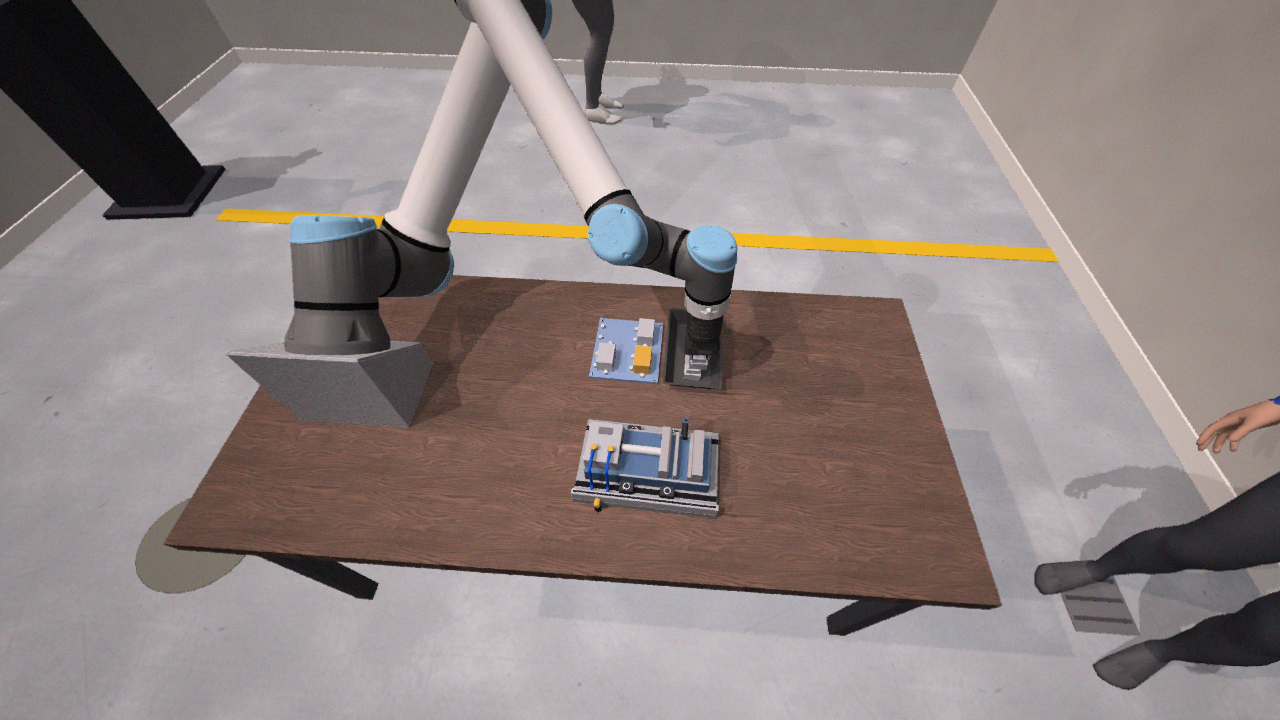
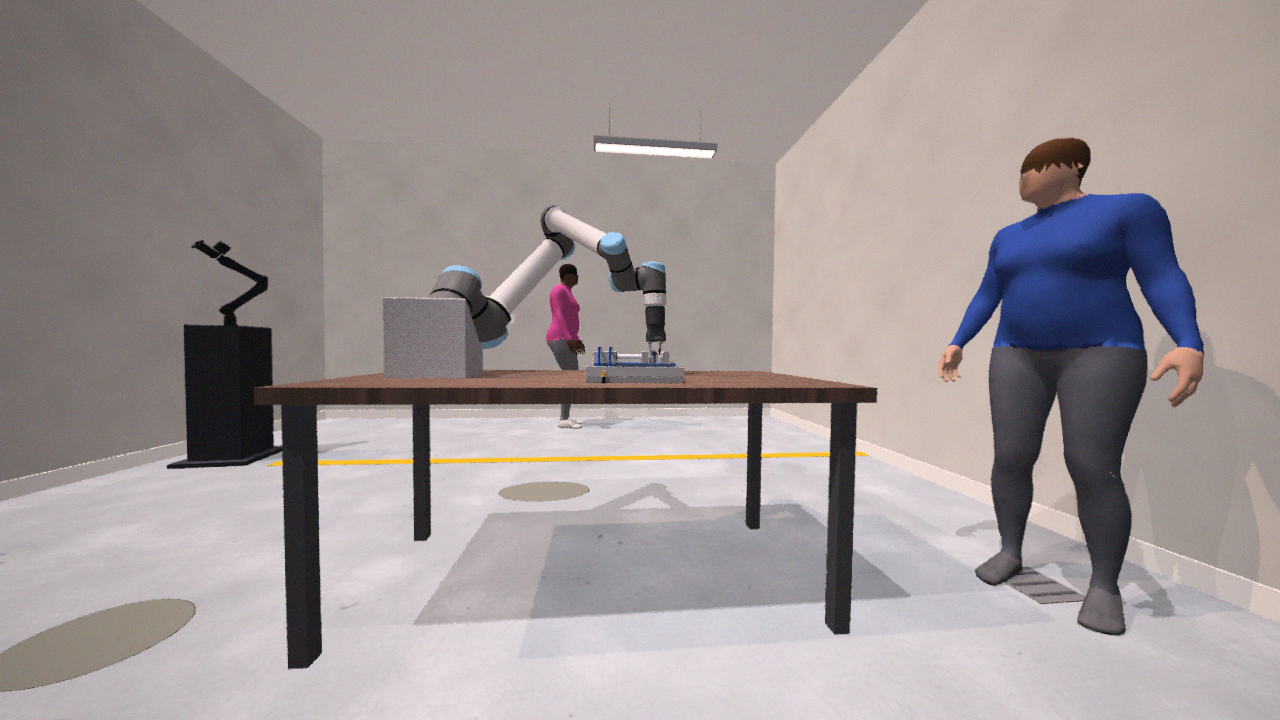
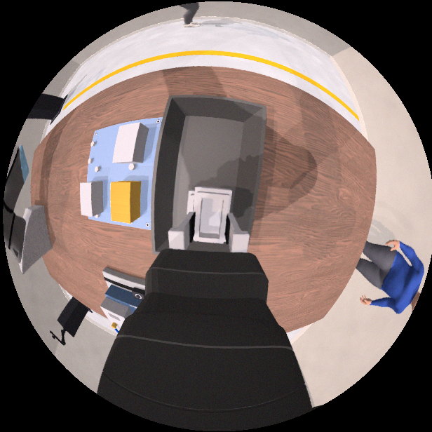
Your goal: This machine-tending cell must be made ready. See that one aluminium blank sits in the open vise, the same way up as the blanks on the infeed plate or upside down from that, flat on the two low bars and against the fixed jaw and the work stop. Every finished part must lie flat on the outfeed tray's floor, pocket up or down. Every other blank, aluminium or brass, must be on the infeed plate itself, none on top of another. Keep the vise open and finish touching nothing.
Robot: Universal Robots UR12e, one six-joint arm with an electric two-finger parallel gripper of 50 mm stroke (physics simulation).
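My gripper points down inside the dark outfeed tray, shut on a silver finished part with its pocket up. A second silver part shows partly beneath and beside the held one; whether they touch is hidden. The blue infeed plate bears two aluminium blanks, one at the back and one at the left, and a brass blank, all apart. The vise stands open, with no blank visible between its jaws.
The infeed plate adjoins the tray's left wall, with small white pins standing on it. The vise's upright post rises near its jaws. The grey robot pedestal stands at the table's left. A person in blue stands to the right.
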